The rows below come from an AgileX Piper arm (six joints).
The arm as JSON. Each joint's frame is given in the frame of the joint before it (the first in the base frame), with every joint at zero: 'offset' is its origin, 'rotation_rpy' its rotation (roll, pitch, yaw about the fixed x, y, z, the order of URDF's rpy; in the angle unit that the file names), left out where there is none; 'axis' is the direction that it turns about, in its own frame. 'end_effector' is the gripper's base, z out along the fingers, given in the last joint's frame.
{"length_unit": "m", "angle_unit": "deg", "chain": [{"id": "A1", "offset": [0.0, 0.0, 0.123], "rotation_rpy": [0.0, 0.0, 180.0], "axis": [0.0, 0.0, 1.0]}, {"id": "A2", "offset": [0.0, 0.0, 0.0], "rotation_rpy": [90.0, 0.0, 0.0], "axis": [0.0, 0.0, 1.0]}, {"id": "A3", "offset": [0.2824, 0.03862, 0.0], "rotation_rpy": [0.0, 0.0, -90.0], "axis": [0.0, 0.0, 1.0]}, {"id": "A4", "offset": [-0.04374, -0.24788, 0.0], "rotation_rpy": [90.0, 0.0, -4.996], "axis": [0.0, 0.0, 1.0]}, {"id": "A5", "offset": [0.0, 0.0, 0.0], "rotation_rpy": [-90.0, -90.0, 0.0], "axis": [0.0, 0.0, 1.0]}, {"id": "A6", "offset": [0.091, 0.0, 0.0], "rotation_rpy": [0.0, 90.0, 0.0], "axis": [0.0, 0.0, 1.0]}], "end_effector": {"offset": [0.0, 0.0, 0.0], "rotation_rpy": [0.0, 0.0, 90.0]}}
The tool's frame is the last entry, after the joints.
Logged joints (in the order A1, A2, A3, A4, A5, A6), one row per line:
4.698 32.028 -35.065 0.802 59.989 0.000
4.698 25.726 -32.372 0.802 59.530 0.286
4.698 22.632 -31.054 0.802 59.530 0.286
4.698 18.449 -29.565 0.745 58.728 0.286
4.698 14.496 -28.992 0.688 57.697 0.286
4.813 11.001 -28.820 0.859 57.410 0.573
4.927 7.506 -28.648 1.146 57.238 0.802
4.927 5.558 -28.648 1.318 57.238 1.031
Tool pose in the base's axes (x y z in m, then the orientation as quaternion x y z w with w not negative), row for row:
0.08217 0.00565 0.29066 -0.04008 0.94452 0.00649 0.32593
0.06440 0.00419 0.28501 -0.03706 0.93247 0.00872 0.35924
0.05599 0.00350 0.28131 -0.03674 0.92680 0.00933 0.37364
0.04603 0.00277 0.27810 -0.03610 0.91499 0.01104 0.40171
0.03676 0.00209 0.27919 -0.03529 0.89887 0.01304 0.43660
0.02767 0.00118 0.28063 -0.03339 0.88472 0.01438 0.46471
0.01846 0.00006 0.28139 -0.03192 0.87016 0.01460 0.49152
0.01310 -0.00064 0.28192 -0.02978 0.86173 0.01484 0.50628
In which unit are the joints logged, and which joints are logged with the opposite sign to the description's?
The joints are logged in degrees. Opposite sign: A4.
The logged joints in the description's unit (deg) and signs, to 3 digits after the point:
4.698 32.028 -35.065 -0.802 59.989 0.000
4.698 25.726 -32.372 -0.802 59.530 0.286
4.698 22.632 -31.054 -0.802 59.530 0.286
4.698 18.449 -29.565 -0.745 58.728 0.286
4.698 14.496 -28.992 -0.688 57.697 0.286
4.813 11.001 -28.820 -0.859 57.410 0.573
4.927 7.506 -28.648 -1.146 57.238 0.802
4.927 5.558 -28.648 -1.318 57.238 1.031

